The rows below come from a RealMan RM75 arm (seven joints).
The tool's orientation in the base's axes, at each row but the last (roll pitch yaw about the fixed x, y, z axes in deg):
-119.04 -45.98 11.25
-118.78 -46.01 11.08
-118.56 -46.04 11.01
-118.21 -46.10 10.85
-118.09 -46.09 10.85
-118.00 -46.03 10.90
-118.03 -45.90 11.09
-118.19 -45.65 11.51
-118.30 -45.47 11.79
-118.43 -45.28 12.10
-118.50 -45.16 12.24
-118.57 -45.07 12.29
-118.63 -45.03 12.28
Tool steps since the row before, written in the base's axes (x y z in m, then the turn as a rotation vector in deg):
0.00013 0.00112 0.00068 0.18 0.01 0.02
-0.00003 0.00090 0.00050 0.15 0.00 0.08
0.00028 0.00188 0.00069 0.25 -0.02 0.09
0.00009 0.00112 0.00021 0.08 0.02 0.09
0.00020 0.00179 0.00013 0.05 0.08 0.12
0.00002 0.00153 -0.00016 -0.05 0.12 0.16
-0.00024 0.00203 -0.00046 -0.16 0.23 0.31
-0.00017 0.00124 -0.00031 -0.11 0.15 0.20
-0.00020 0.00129 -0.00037 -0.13 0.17 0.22
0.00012 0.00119 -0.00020 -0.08 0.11 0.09
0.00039 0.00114 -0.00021 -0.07 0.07 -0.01
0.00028 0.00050 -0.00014 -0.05 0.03 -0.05
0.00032 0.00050 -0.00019 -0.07 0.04 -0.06
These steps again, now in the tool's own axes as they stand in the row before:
0.00073 -0.00072 0.00083 0.14 0.11 0.03
0.00046 -0.00064 0.00066 0.16 0.06 0.00
0.00094 -0.00088 0.00156 0.23 0.13 -0.01
0.00036 -0.00045 0.00099 0.12 0.00 0.00
0.00046 -0.00055 0.00166 0.13 -0.07 0.04
0.00010 -0.00041 0.00148 0.10 -0.17 0.05
-0.00022 -0.00058 0.00200 0.14 -0.38 0.09
-0.00017 -0.00035 0.00123 0.09 -0.25 0.06
-0.00022 -0.00035 0.00129 0.09 -0.29 0.07
0.00012 -0.00019 0.00119 0.03 -0.15 0.06
0.00029 0.00003 0.00119 -0.04 -0.07 0.06
0.00017 0.00012 0.00055 -0.07 -0.01 0.04
0.00016 0.00018 0.00058 -0.08 -0.03 0.05

